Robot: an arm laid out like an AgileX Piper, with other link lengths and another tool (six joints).
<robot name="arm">
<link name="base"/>
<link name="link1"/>
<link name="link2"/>
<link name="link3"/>
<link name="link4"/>
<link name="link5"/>
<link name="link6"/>
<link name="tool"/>
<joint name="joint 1" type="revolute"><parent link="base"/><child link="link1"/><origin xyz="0.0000 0.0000 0.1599"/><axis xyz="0 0 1"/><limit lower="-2.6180" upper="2.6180"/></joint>
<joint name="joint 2" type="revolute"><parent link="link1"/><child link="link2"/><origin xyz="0.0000 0.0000 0.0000" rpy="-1.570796 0.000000 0.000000"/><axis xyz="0 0 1"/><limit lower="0.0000" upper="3.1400"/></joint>
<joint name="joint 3" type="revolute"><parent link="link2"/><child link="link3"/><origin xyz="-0.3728 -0.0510 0.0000"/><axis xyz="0 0 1"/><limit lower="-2.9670" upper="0.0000"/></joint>
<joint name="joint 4" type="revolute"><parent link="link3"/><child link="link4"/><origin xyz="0.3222 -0.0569 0.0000" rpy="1.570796 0.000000 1.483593"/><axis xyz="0 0 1"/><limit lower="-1.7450" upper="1.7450"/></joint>
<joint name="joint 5" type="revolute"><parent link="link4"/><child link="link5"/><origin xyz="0.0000 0.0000 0.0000" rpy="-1.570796 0.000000 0.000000"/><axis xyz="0 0 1"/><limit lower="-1.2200" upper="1.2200"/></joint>
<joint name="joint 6" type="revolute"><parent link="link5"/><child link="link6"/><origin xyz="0.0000 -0.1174 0.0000" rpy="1.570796 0.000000 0.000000"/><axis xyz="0 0 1"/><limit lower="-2.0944" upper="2.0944"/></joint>
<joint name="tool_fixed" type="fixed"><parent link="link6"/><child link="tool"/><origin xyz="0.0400 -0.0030 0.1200" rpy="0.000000 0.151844 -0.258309"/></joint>
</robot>
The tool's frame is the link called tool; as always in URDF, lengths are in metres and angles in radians.
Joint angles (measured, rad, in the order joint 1, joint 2, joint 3, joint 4, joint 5, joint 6), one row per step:
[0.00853 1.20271 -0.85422 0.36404 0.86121 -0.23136]
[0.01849 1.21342 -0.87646 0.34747 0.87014 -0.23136]
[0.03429 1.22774 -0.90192 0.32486 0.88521 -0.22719]
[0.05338 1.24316 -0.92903 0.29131 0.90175 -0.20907]
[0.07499 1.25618 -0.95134 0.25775 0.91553 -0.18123]
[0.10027 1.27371 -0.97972 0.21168 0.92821 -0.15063]
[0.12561 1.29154 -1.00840 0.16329 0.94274 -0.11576]
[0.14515 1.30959 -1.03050 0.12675 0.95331 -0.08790]
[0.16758 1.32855 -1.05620 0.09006 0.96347 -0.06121]
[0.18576 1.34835 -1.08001 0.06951 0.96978 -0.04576]
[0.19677 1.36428 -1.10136 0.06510 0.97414 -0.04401]
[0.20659 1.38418 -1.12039 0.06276 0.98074 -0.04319]
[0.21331 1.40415 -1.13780 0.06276 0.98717 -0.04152]
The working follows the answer.
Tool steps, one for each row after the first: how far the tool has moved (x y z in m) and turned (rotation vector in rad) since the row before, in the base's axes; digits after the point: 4 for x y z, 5 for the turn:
[0.0042 0.0003 0.0039 -0.01520 -0.00336 0.01716]
[0.0036 0.0013 0.0034 -0.01899 0.00365 0.02251]
[0.0035 0.0007 0.0031 -0.02388 0.00731 0.01600]
[0.0025 0.0017 0.0023 -0.02047 0.00863 0.00826]
[0.0048 0.0006 0.0029 -0.03183 0.00438 0.01079]
[0.0048 0.0004 0.0030 -0.03288 0.00498 0.00651]
[0.0045 0.0006 0.0010 -0.02502 0.00636 0.00297]
[0.0057 0.0018 0.0022 -0.02542 0.00179 0.00618]
[0.0061 0.0037 0.0017 -0.01416 0.00082 0.00836]
[0.0056 0.0042 0.0023 -0.00332 -0.00163 0.01049]
[0.0049 0.0042 -0.0003 -0.00336 0.00697 0.00990]
[0.0046 0.0036 -0.0010 -0.00117 0.00902 0.00559]

Tool pose at each row, in the base's axes (x y z in m, rotation vector in rad; rounded; the steps above come from the unrounded poses):
[0.3060 0.0643 0.2478 -0.45818 2.73420 0.25858]
[0.3102 0.0646 0.2518 -0.48597 2.73180 0.24137]
[0.3138 0.0659 0.2551 -0.52222 2.73578 0.22247]
[0.3173 0.0666 0.2583 -0.55102 2.74535 0.19630]
[0.3197 0.0683 0.2606 -0.56834 2.75673 0.17314]
[0.3246 0.0689 0.2635 -0.59188 2.76567 0.13337]
[0.3294 0.0693 0.2665 -0.60977 2.77587 0.09111]
[0.3339 0.0700 0.2675 -0.62091 2.78625 0.05915]
[0.3396 0.0718 0.2697 -0.63596 2.79098 0.02561]
[0.3457 0.0755 0.2714 -0.65117 2.79171 0.00780]
[0.3513 0.0797 0.2736 -0.66631 2.78731 0.00471]
[0.3561 0.0839 0.2733 -0.68219 2.79127 0.00432]
[0.3607 0.0875 0.2723 -0.69194 2.79819 0.00687]

